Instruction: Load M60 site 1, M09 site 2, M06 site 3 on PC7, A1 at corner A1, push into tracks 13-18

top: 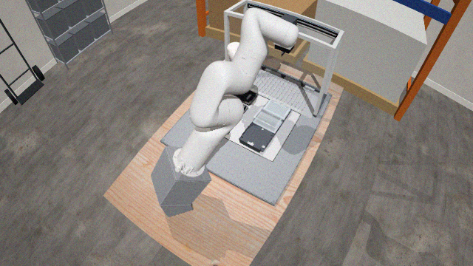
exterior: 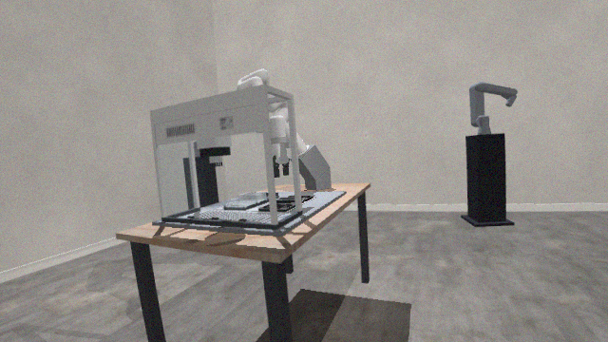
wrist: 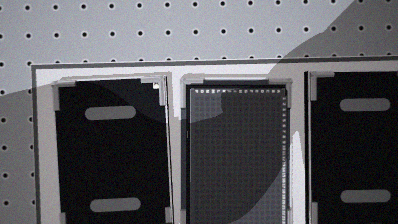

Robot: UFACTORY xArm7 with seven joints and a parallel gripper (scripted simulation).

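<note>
My hand is 1 cm short of the deep-well block M09, 2 cm to the right of it and 13 cm above it. From my hand the other things lie so: dark plate carrier PC7 (4 cm behind, 18 cm to the right, 13 cm below); white apron (3 cm behind, 10 cm to the right, 15 cm below); 96-well plate M06 (3 cm behind, 18 cm to the right, 12 cm below).
</note>
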